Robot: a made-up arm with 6 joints. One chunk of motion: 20 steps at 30 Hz.
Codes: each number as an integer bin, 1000 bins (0 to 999) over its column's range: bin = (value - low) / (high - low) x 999, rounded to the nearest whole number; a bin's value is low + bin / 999 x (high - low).
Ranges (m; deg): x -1..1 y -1..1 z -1..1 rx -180..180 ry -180..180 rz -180..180
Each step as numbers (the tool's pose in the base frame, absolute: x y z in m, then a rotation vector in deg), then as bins.
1 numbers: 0.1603 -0.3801 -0.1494 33.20 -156.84 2.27
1 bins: 580 310 425 592 64 506
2 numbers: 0.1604 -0.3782 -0.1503 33.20 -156.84 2.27
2 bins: 580 311 424 592 64 506
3 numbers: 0.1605 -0.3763 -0.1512 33.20 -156.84 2.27
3 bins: 580 312 424 592 64 506
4 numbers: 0.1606 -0.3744 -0.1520 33.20 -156.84 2.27
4 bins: 580 312 424 592 64 506
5 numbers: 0.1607 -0.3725 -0.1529 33.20 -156.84 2.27
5 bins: 580 313 423 592 64 506
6 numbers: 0.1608 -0.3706 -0.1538 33.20 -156.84 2.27
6 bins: 580 314 423 592 64 506
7 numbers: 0.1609 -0.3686 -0.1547 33.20 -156.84 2.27
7 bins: 580 315 422 592 64 506
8 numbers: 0.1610 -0.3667 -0.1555 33.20 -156.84 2.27
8 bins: 580 316 422 592 64 506
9 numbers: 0.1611 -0.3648 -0.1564 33.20 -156.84 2.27
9 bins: 580 317 421 592 64 506
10 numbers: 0.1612 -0.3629 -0.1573 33.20 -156.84 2.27
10 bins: 580 318 421 592 64 506
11 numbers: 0.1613 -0.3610 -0.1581 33.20 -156.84 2.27
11 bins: 580 319 421 592 64 506
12 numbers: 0.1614 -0.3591 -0.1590 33.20 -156.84 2.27
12 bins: 580 320 420 592 64 506
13 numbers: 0.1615 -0.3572 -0.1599 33.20 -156.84 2.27
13 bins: 580 321 420 592 64 506
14 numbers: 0.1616 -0.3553 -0.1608 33.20 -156.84 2.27
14 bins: 580 322 419 592 64 506
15 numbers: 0.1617 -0.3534 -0.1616 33.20 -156.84 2.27
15 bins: 580 323 419 592 64 506
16 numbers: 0.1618 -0.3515 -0.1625 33.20 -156.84 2.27
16 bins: 580 324 418 592 64 506
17 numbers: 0.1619 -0.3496 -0.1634 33.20 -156.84 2.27
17 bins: 580 325 418 592 64 506
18 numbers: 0.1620 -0.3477 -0.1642 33.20 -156.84 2.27
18 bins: 580 326 417 592 64 506
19 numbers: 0.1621 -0.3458 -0.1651 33.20 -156.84 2.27
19 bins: 580 327 417 592 64 506
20 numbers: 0.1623 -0.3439 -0.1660 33.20 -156.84 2.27
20 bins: 581 328 417 592 64 506
